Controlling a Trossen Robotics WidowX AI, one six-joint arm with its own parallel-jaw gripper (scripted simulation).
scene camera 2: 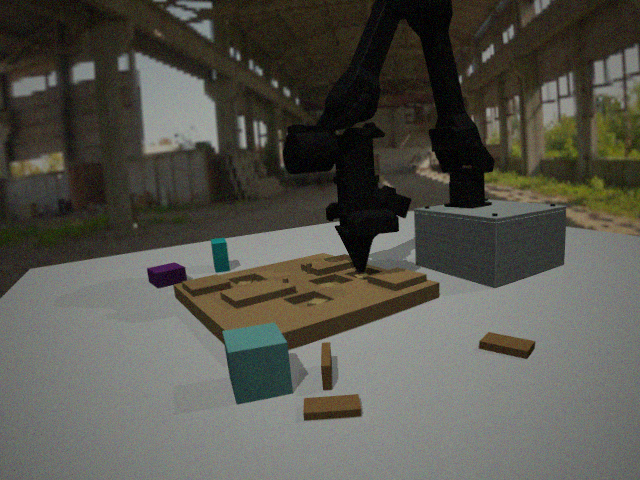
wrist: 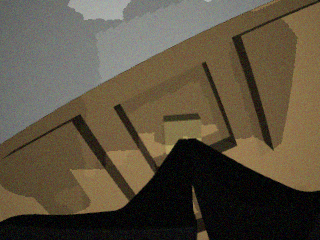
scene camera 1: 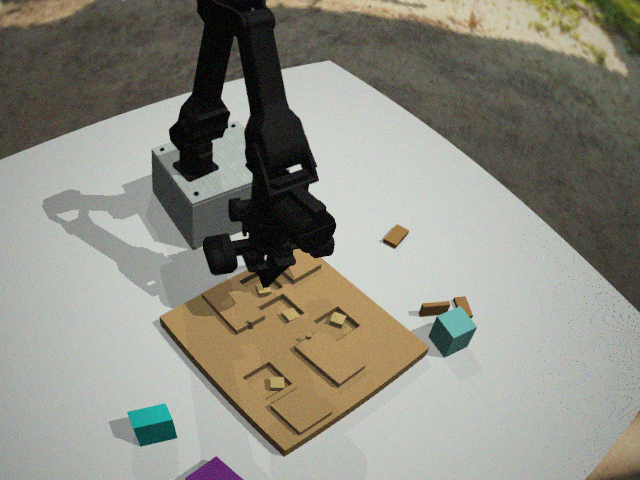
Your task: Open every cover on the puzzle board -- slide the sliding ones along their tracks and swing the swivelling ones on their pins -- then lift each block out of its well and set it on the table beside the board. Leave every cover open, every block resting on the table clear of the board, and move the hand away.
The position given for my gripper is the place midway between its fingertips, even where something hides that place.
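I am holding nothing, and my gripper (scene camera 2: 360,271) (wrist: 186,146) (scene camera 1: 264,285) is shut. I see a teal cube (scene camera 2: 258,362) (scene camera 1: 452,331); in the wrist view the teal cube is out of frame. There is also a teal block (scene camera 1: 154,424), and in the wrist view the teal block is out of frame. A brown slab (scene camera 2: 505,344) is there for me to see. So is a small tan block (wrist: 187,126). I see a tan puzzle board (scene camera 1: 239,366) (scene camera 2: 352,302) (wrist: 203,75) as well.
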